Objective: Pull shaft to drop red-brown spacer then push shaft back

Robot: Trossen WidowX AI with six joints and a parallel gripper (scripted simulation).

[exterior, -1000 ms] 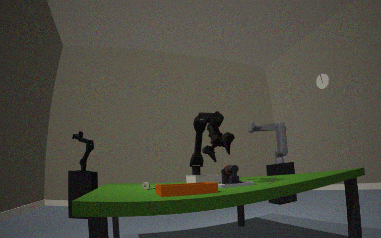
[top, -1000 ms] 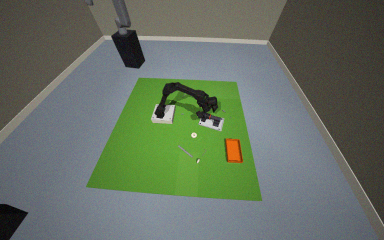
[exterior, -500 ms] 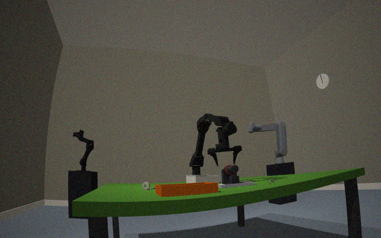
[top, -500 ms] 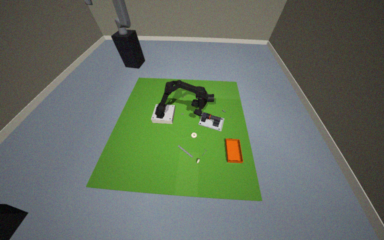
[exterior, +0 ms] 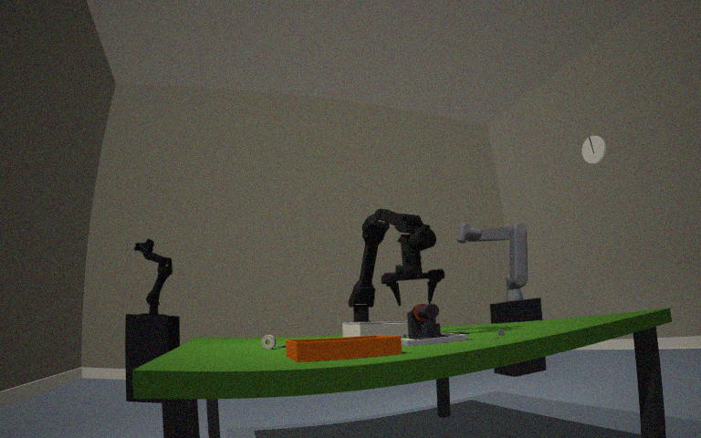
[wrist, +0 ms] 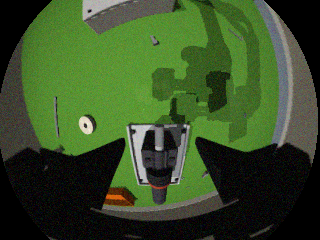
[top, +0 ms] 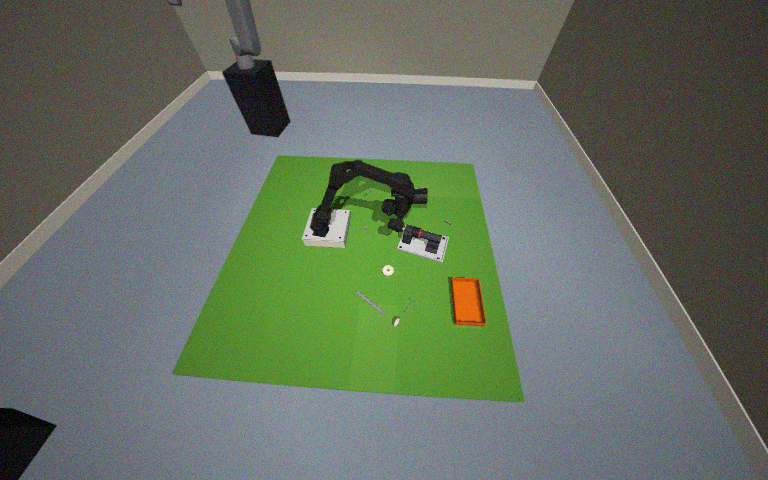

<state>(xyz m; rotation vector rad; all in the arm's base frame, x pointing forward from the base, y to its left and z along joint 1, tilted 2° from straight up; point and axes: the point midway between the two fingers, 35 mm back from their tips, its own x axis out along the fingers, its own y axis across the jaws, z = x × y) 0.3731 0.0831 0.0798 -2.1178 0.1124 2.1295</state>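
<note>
My gripper tip is 6 cm short of the shaft, 1 cm to the left of it and 3 cm above it. The rest, counted from my gripper tip: orange tray (35 cm ahead, 28 cm to the right, 10 cm below); small pale cylinder (6 cm ahead, 43 cm to the right, 9 cm below); red-brown spacer (10 cm ahead, 2 cm to the right, 3 cm below).
</note>
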